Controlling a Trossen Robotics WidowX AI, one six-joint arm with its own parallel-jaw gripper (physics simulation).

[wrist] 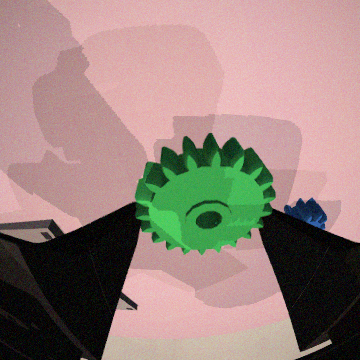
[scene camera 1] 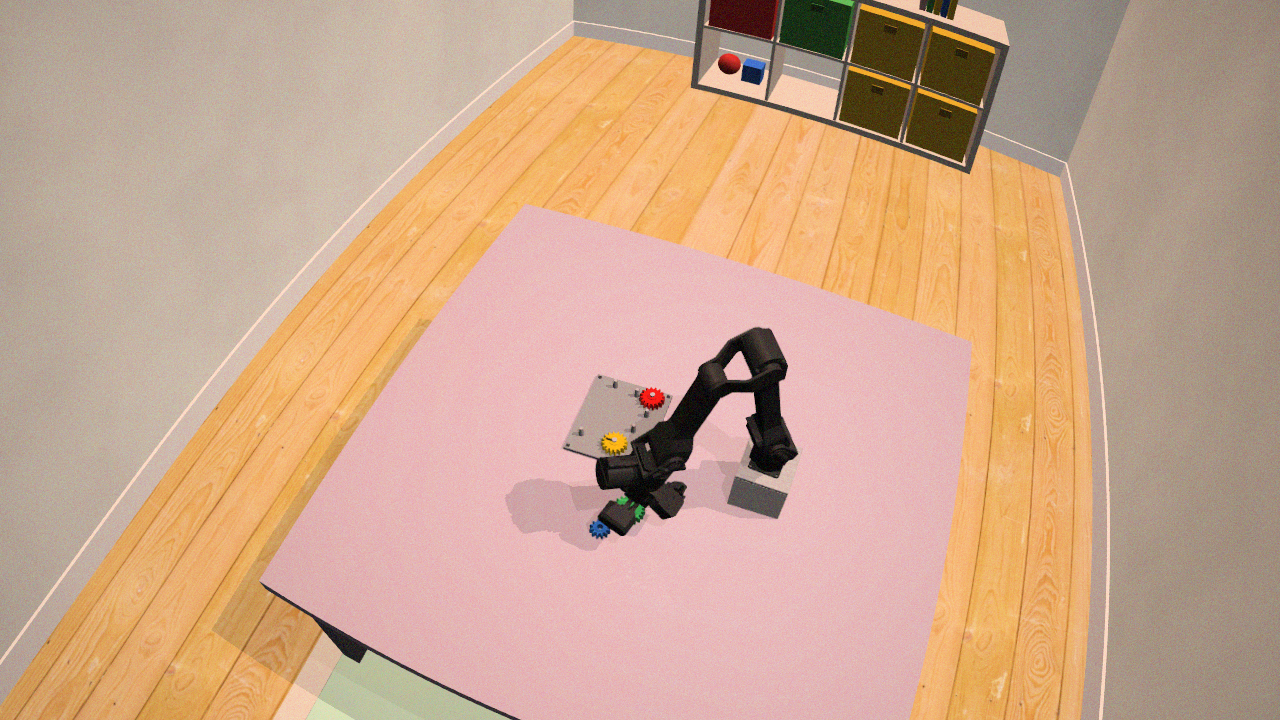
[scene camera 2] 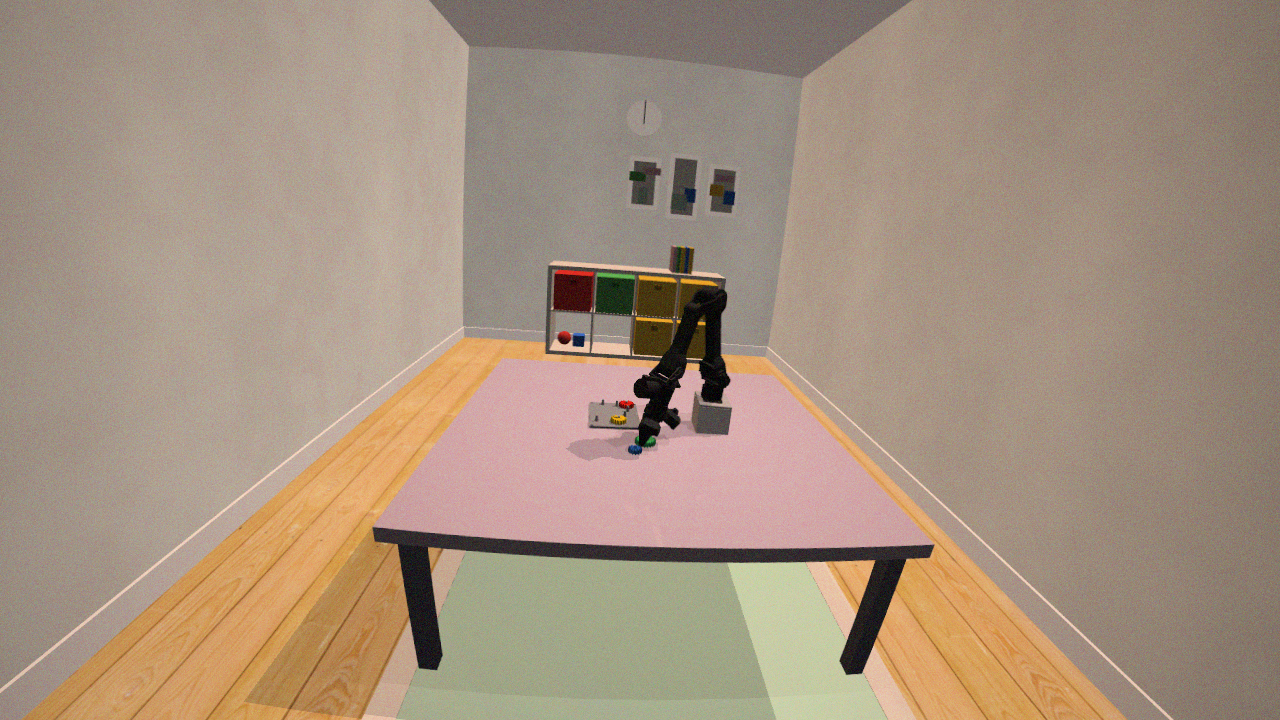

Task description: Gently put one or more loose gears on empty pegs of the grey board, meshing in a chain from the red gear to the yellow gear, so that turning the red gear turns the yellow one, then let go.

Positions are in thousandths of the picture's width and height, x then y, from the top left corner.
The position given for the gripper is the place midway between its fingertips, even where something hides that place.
gripper: wrist 560,590; scene camera 1 487,708; scene camera 2 501,615
